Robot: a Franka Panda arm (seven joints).
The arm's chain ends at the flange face. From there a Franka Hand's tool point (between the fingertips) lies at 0.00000 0.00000 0.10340 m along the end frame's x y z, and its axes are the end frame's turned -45 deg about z.
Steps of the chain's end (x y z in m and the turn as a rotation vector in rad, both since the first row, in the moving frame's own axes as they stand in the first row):
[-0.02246, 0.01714, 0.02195, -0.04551, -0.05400, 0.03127]
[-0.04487, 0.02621, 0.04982, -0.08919, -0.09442, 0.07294]
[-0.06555, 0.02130, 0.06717, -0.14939, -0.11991, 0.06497]
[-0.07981, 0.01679, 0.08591, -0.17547, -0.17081, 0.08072]
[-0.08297, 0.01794, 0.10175, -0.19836, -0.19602, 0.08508]
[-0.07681, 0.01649, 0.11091, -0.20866, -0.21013, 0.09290]
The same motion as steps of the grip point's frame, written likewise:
[-0.03526, -0.00450, 0.02169, 0.00600, -0.07036, 0.03127]
[-0.06362, -0.01406, 0.04895, 0.00370, -0.12983, 0.07294]
[-0.08104, -0.02979, 0.06528, -0.02085, -0.19042, 0.06497]
[-0.09336, -0.04524, 0.08283, -0.00330, -0.24486, 0.08072]
[-0.09979, -0.04703, 0.09776, -0.00165, -0.27887, 0.08508]
[-0.09610, -0.04417, 0.10641, 0.00104, -0.29613, 0.09290]

